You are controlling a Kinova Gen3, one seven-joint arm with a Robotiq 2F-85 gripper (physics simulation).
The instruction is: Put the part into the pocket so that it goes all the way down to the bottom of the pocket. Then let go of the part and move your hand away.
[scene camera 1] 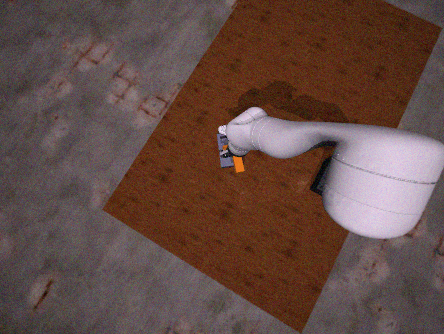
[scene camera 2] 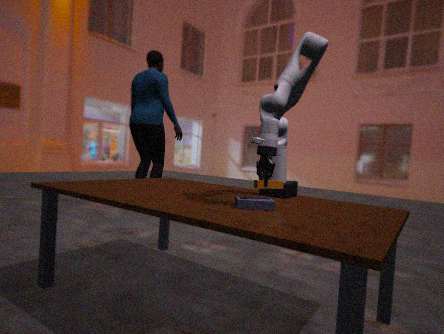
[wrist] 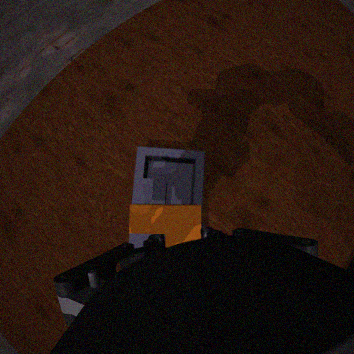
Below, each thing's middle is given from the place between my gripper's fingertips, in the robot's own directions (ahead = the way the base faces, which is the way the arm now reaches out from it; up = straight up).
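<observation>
There is the orange L-shaped part (wrist: 179, 222), and from my hand I find it 2 cm to the left, 1 cm above and 1 cm behind.
</observation>
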